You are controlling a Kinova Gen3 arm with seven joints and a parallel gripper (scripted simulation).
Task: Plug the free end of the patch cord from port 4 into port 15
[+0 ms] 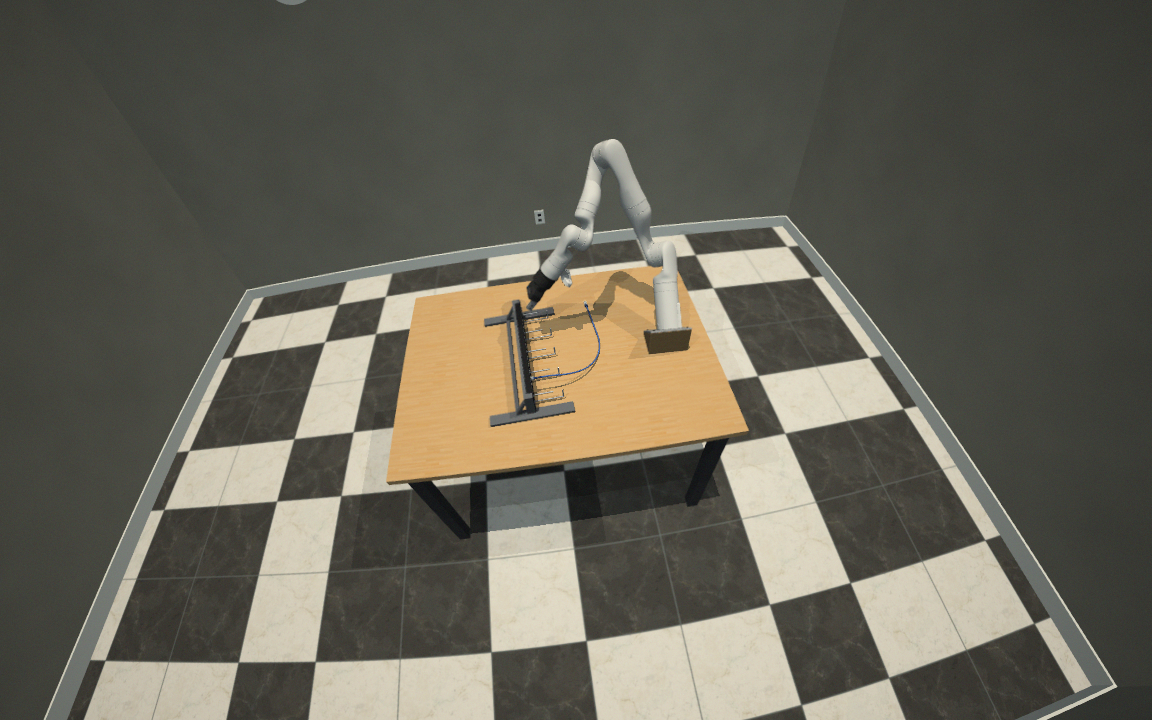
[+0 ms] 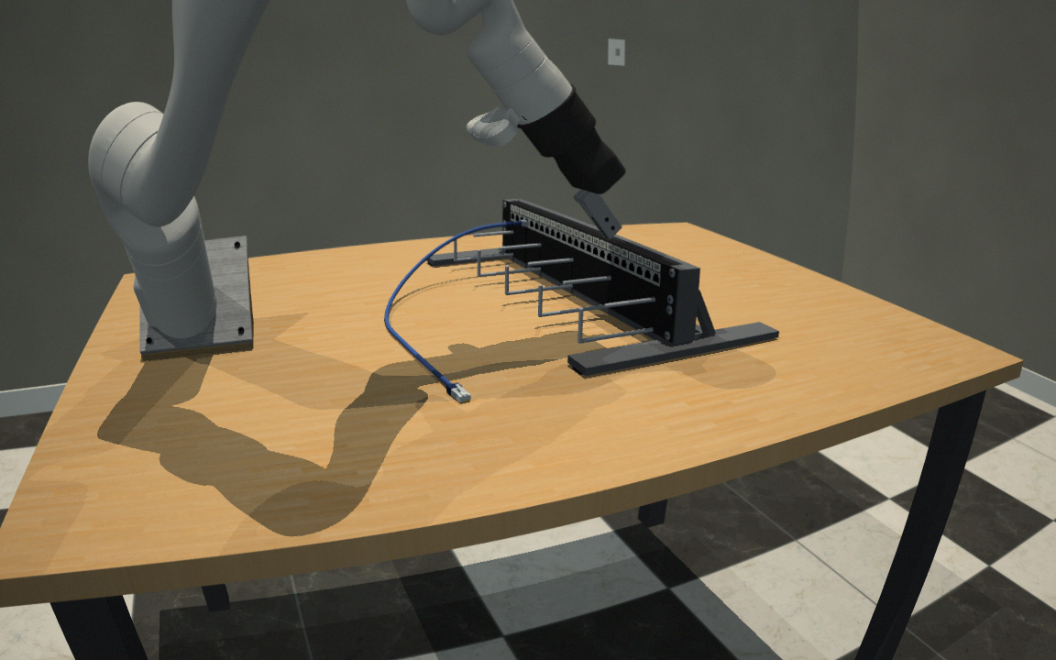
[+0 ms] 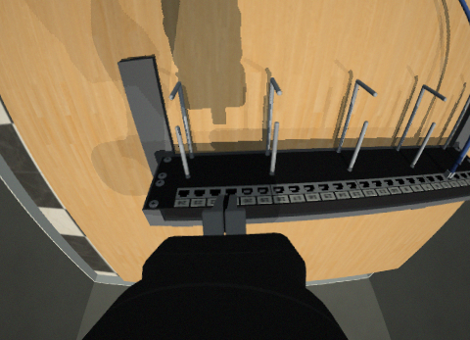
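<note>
The plug lies 20 cm behind my hand, 15 cm to the right of it and 13 cm below it.
</note>
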